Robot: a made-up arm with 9 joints. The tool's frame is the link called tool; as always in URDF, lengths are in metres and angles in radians. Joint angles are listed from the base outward. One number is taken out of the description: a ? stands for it. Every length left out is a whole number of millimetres.
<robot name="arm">
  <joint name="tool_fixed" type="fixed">
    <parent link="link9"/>
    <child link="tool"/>
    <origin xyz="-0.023 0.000 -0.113"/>
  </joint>
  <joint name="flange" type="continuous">
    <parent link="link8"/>
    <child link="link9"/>
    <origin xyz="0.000 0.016 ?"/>
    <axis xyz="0 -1 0"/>
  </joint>
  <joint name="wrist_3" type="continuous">
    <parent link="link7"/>
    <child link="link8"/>
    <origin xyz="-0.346 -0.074 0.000"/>
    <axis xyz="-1 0 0"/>
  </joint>
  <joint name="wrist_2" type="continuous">
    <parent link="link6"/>
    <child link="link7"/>
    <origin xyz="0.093 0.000 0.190"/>
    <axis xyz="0 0 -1"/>
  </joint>
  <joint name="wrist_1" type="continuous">
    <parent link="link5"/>
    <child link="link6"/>
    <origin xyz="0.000 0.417 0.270"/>
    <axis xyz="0 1 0"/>
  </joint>
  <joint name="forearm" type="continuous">
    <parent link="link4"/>
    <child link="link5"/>
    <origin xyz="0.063 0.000 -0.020"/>
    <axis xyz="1 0 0"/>
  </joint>
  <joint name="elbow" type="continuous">
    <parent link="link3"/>
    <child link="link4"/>
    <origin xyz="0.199 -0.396 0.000"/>
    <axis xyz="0 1 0"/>
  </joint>
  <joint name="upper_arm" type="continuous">
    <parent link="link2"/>
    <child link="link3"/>
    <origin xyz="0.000 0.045 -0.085"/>
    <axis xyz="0 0 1"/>
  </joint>
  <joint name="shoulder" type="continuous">
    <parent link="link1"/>
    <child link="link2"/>
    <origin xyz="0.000 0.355 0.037"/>
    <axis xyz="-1 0 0"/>
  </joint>
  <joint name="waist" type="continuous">
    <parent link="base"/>
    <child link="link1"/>
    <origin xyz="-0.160 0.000 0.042"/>
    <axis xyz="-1 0 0"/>
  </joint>
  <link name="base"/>
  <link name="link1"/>
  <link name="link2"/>
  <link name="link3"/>
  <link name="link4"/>
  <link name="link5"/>
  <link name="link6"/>
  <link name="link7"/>
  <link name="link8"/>
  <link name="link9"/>
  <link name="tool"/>
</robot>
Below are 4 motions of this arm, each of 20 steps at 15 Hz.
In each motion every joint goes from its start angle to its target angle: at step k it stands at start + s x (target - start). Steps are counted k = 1, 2, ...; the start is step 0. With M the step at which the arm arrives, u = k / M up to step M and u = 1 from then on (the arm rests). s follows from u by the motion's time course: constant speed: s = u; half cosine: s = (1 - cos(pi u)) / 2; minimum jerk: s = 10 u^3 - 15 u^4 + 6 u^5.
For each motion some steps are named. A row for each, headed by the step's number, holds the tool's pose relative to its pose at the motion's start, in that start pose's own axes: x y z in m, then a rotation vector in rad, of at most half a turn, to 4 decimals.
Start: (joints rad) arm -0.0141 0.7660 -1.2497 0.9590 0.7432 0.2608 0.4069 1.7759 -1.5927
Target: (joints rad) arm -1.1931 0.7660 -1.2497 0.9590 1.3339 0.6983 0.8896 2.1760 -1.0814
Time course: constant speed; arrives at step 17
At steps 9, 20:
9: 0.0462 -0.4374 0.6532 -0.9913 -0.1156 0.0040
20: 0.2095 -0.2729 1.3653 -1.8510 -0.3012 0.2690

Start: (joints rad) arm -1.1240 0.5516 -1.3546 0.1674 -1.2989 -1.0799 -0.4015 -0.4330 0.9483
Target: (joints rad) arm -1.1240 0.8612 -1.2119 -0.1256 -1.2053 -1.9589 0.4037 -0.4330 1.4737
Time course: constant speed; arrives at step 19
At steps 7, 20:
7: -0.0490 -0.0328 -0.1131 -0.2920 -0.6804 0.1690
20: -0.0462 -0.1800 -0.2967 -0.3537 -1.9051 0.5094

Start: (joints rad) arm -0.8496 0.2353 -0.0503 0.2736 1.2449 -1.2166 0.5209 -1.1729 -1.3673
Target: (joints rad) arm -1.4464 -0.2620 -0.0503 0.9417 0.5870 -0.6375 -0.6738 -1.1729 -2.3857
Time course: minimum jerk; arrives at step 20
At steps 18, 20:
18: -0.2157 -0.4244 0.6331 1.1350 2.0310 0.5755
20: -0.2158 -0.4333 0.6344 1.1418 2.0448 0.6012

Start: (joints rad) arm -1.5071 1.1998 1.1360 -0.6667 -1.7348 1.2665 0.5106 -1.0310 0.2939
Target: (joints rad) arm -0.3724 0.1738 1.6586 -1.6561 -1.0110 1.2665 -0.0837 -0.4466 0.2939
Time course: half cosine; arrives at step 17
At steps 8, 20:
8: -0.0557 0.0061 0.5168 0.3942 0.5062 0.2430
20: -0.0234 -0.3741 0.6073 1.0643 0.7506 0.7962

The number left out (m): -0.092
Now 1 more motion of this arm.
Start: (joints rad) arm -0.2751 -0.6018 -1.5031 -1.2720 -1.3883 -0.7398 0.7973 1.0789 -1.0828
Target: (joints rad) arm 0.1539 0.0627 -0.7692 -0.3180 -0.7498 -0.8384 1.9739 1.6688 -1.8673
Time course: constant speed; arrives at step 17
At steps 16, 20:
16: -0.2332 -0.4333 0.6855 -0.2044 2.1004 0.6263
20: -0.2050 -0.4716 0.6923 -0.2945 2.1620 0.6629

